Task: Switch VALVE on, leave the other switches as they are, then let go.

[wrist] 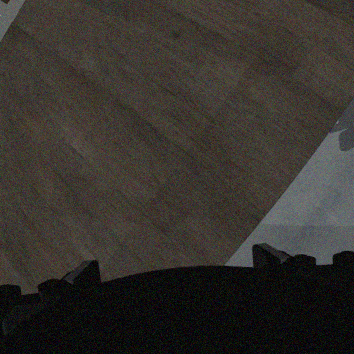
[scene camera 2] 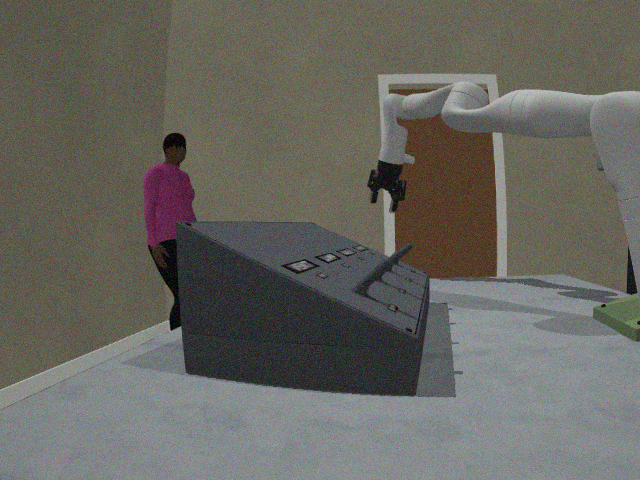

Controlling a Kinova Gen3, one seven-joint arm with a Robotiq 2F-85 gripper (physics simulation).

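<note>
A dark grey console (scene camera 2: 299, 320) with a sloping top stands on the pale table in the scene view. Its slope carries several framed displays, small parts below them and long levers side by side; the nearest lever (scene camera 2: 385, 269) sticks up and to the right. Labels are too small to read, so I cannot tell which switch is VALVE or how it is set. My gripper (scene camera 2: 383, 202) (wrist: 176, 270) is open and empty, pointing down in the air above and beyond the levers, touching nothing. The console does not show in the wrist view.
A person in a pink top (scene camera 2: 168, 204) stands behind the console's left end. A green block (scene camera 2: 617, 316) lies at the table's right edge. A brown door (scene camera 2: 444, 206) is in the back wall. The wrist view shows brown floor (wrist: 165, 140) and the pale table (wrist: 305, 200).
</note>
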